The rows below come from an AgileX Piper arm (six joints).
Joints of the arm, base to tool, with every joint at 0 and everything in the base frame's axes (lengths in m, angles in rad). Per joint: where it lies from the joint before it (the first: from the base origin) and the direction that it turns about. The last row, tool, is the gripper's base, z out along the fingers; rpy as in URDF.
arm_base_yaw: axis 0 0 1 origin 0 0 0.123
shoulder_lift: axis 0 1 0 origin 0 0 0
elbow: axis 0 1 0 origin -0.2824 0 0.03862
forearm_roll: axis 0.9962 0 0.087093 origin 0.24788 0 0.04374
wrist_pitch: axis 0 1 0 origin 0 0 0
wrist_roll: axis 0.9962 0 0.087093 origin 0.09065 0 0.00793
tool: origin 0 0 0 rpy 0 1.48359 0
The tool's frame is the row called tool.
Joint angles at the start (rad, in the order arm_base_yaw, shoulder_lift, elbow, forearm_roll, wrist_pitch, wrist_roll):
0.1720, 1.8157, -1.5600, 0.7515, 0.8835, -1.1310
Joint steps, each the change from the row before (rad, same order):
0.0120, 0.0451, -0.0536, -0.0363, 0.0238, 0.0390
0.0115, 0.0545, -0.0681, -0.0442, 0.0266, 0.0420
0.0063, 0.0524, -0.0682, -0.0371, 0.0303, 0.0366
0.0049, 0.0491, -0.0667, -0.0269, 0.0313, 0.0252
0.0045, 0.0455, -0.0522, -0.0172, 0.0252, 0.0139
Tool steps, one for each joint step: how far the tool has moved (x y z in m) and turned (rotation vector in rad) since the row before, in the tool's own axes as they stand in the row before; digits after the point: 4 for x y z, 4 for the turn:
-0.0027, -0.0041, 0.0106, -0.0135, 0.0299, 0.0038
-0.0034, -0.0062, 0.0118, -0.0081, 0.0341, 0.0003
-0.0029, -0.0069, 0.0101, -0.0070, 0.0303, 0.0027
-0.0032, -0.0063, 0.0089, -0.0086, 0.0233, -0.0019
-0.0010, -0.0052, 0.0101, -0.0123, 0.0215, -0.0019

